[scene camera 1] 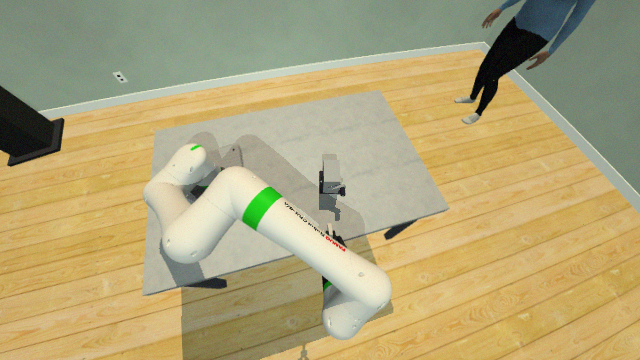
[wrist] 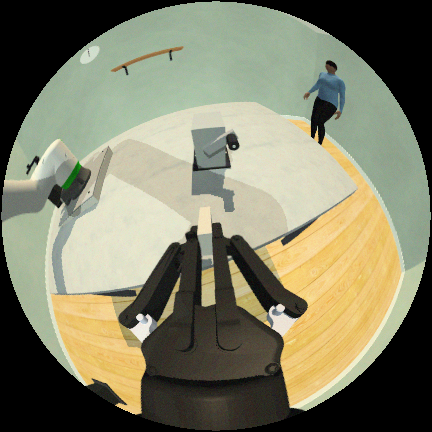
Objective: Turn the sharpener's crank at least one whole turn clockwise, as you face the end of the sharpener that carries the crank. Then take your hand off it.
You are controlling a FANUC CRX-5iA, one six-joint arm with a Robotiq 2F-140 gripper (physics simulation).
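Frame: origin at the arm's base, x ahead, y left, z up, level; millimetres.
Where they show: gripper, fingertip midpoint: (scene camera 1: 329, 226) (wrist: 205, 215); arm's base at its link origin: (wrist: 80, 184).
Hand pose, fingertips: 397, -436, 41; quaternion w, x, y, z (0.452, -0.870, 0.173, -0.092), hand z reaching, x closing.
Things, the pixels of their top centre, and the offset from my fingertips, as dx, dy, dz. "spot": a spot on its surface instead. Level surfaces: height alone.
- grey sharpener at a spot on its surface: (wrist: 204, 137) spot: +82, +166, +25
- black knob at its top centre: (wrist: 232, 136) (scene camera 1: 343, 190) +115, +105, +46
- grey table at its surface level: dz -77
The grey sharpener (scene camera 1: 331, 171) (wrist: 204, 137) stands on the table, its crank end facing my gripper. Its crank (scene camera 1: 335, 188) (wrist: 216, 146) points to the right and a little up in the wrist view, with a black knob (scene camera 1: 342, 191) (wrist: 232, 141) at its outer end. My gripper (scene camera 1: 332, 232) (wrist: 205, 215) is shut with nothing held; pale tips show between its dark fingers. It is apart from the crank, on the near side of the sharpener, by the table's front edge. My arm hides part of the gripper in the scene view.
The grey table (scene camera 1: 370, 115) (wrist: 310, 180) bears the arm's base plate (wrist: 102, 172) at its left. A person (scene camera 1: 505, 55) (wrist: 327, 97) stands on the floor beyond the table's right side. A black column (scene camera 1: 25, 125) stands at the far left. The forearm (scene camera 1: 300, 225) reaches over the table's front edge.
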